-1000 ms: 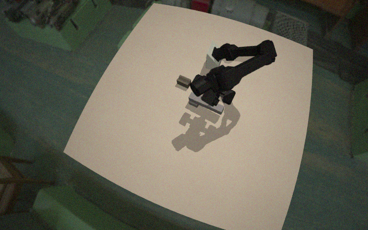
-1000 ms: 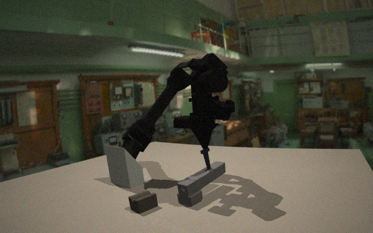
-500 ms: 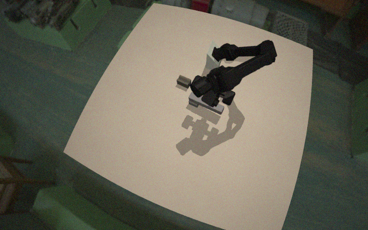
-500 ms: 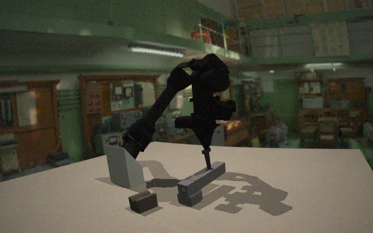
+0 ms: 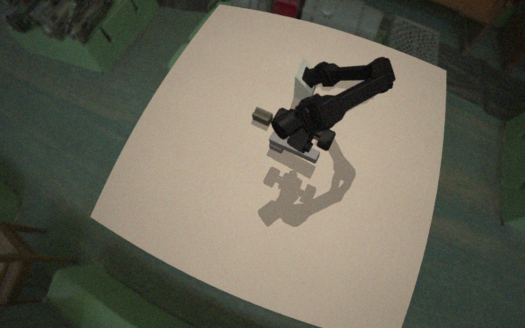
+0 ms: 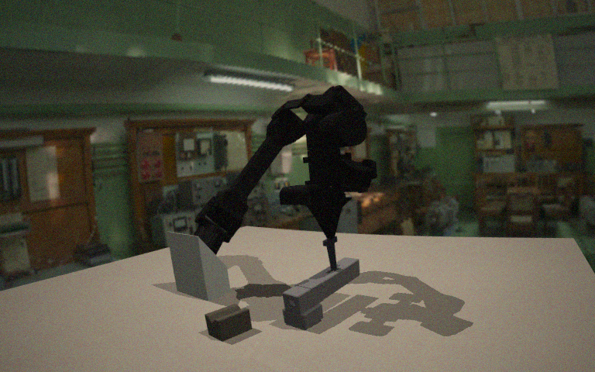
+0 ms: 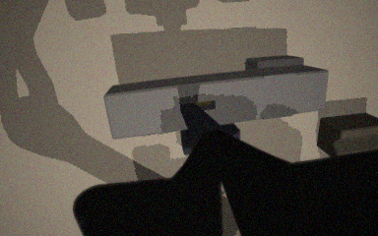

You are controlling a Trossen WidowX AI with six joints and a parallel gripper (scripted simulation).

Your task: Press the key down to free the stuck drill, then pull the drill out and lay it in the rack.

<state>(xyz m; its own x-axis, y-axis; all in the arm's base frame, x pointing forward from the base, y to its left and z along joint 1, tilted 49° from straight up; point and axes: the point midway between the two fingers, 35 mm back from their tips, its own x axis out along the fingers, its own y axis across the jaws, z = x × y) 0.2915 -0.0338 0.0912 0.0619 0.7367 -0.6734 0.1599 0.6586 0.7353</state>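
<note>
Right now the blue key is 30 mm below my gripper tip. Also, from my gripper tip: dark rack (180 mm to the right, 120 mm below, 110 mm behind); then drill (80 mm below, 50 mm to the right, 10 mm behind); then grey holder block (90 mm below, 30 mm to the right, 10 mm behind).
</note>
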